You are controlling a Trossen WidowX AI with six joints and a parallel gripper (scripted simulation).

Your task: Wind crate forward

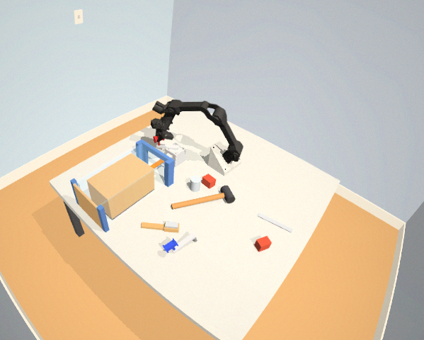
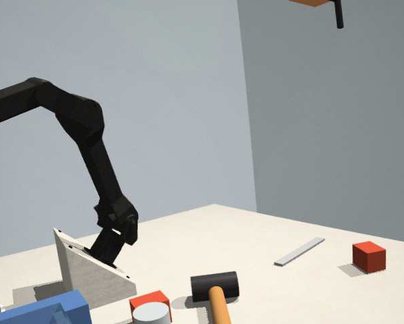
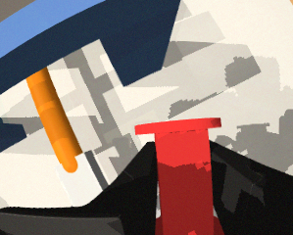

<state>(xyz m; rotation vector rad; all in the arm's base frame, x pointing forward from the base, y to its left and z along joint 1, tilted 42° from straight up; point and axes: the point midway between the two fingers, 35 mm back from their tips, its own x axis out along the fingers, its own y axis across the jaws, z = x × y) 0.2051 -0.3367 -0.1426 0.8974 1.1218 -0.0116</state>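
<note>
Now: the grey crank bar 40 mm to the left of my gripper tip, 30 mm below it and 30 mm behind it. The rest, counted from my gripper tip: grey winch (100 mm below, 80 mm to the left, 80 mm behind); then blue frame (90 mm ahead, 80 mm to the left, 30 mm below); then red knob (10 mm to the left, 10 mm behind).
</note>
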